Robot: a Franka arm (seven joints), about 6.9 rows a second.
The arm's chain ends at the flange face. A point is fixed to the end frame.
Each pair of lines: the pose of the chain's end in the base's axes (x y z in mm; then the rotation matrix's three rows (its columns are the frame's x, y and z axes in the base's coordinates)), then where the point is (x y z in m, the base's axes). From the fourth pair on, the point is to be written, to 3 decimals.
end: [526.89 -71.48 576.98], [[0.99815 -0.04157 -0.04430], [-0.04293 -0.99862 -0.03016], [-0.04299 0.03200 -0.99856]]
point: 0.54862 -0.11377 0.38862
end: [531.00 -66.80 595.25], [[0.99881 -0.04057 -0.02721], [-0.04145 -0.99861 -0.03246], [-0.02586 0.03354 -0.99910]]
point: 0.55600 -0.10948 0.40739
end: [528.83 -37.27 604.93], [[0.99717 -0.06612 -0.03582], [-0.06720 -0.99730 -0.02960], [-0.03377 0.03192 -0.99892]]
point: 0.55126 -0.08017 0.41679
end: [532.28 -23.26 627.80], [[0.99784 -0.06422 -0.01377], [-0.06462 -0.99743 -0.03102], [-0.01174 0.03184 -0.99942]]
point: 0.559 -0.066 0.440
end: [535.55 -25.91 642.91], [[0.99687 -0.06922 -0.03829], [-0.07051 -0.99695 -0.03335], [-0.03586 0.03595 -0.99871]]
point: 0.557 -0.070 0.455
